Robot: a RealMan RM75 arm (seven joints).
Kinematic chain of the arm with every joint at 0, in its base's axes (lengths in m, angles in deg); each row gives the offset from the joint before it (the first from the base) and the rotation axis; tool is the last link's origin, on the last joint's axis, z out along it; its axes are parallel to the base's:
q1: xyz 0 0 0.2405 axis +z
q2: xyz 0 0 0 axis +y
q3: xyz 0 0 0.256 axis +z
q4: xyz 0 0 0 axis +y
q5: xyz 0 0 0.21 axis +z
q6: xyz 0 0 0 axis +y
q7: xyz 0 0 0.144 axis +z
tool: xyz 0 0 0
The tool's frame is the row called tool.
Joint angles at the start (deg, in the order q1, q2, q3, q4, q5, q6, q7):
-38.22, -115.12, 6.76, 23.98, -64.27, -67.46, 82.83
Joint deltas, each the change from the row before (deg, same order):
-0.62, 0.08, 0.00, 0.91, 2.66, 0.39, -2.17
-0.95, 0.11, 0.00, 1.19, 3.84, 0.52, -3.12
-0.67, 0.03, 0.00, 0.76, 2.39, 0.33, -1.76
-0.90, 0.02, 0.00, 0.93, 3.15, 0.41, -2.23
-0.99, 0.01, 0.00, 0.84, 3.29, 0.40, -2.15
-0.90, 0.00, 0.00, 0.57, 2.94, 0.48, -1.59
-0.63, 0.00, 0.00, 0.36, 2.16, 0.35, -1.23
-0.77, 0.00, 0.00, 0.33, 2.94, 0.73, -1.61
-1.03, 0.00, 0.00, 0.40, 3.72, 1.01, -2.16
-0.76, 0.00, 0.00, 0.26, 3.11, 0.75, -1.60
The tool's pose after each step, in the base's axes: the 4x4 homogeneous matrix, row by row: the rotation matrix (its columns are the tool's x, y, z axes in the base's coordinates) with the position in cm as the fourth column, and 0 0 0 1 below. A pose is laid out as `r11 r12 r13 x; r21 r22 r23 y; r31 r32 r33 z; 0 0 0 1`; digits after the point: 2 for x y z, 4 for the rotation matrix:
0.2221 0.9509 0.2157 -30.64; 0.4810 -0.2993 0.8240 40.38; 0.8481 -0.0793 -0.5239 5.56; 0 0 0 1
0.2308 0.9545 0.1890 -30.53; 0.5202 -0.2852 0.8050 40.70; 0.8223 -0.0874 -0.5624 5.52; 0 0 0 1
0.2390 0.9558 0.1715 -30.42; 0.5422 -0.2779 0.7930 40.94; 0.8056 -0.0965 -0.5846 5.50; 0 0 0 1
0.2497 0.9570 0.1474 -30.27; 0.5699 -0.2683 0.7767 41.23; 0.7828 -0.1100 -0.6124 5.46; 0 0 0 1
0.2620 0.9574 0.1216 -30.08; 0.5974 -0.2599 0.7587 41.54; 0.7579 -0.1262 -0.6400 5.37; 0 0 0 1
0.2760 0.9563 0.0963 -29.94; 0.6201 -0.2537 0.7424 41.81; 0.7344 -0.1452 -0.6630 5.25; 0 0 0 1
0.2838 0.9558 0.0766 -29.86; 0.6368 -0.2476 0.7302 41.98; 0.7169 -0.1585 -0.6789 5.15; 0 0 0 1
0.2925 0.9552 0.0452 -29.87; 0.6586 -0.2355 0.7147 42.17; 0.6934 -0.1793 -0.6979 5.00; 0 0 0 1
0.3012 0.9536 0.0035 -29.87; 0.6837 -0.2185 0.6962 42.45; 0.6647 -0.2073 -0.7178 4.86; 0 0 0 1
0.3094 0.9504 -0.0319 -29.93; 0.7037 -0.2063 0.6798 42.61; 0.6395 -0.2328 -0.7327 4.74; 0 0 0 1

